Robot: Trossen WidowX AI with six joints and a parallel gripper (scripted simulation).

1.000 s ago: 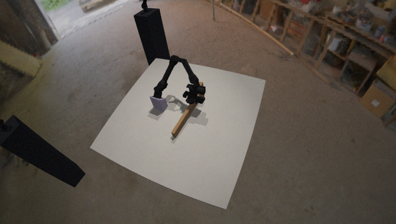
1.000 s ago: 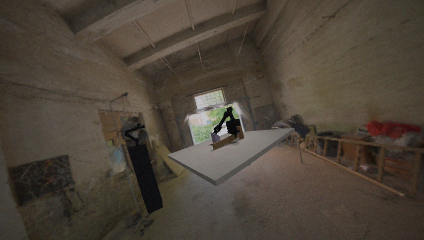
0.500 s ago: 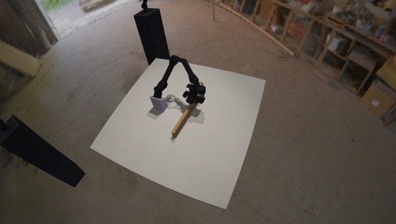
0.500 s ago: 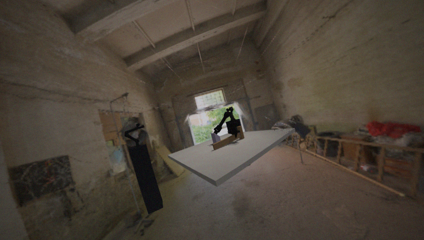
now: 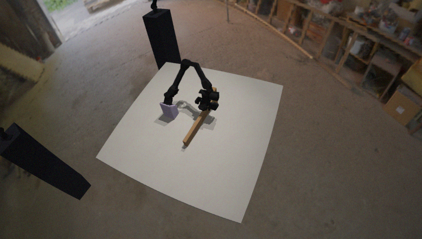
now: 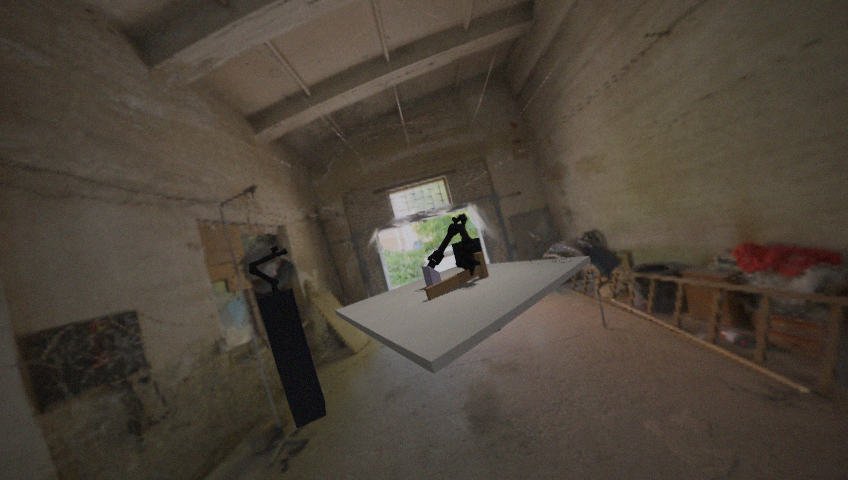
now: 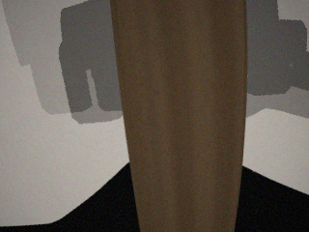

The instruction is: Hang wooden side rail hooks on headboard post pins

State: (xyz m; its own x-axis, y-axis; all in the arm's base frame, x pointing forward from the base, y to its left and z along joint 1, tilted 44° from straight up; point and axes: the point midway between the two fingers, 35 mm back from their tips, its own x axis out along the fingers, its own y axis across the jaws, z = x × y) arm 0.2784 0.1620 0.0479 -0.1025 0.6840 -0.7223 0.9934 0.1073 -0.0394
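My gripper tip is now 11 cm to the right of the headboard post, 4 cm below it and 1 cm past it.
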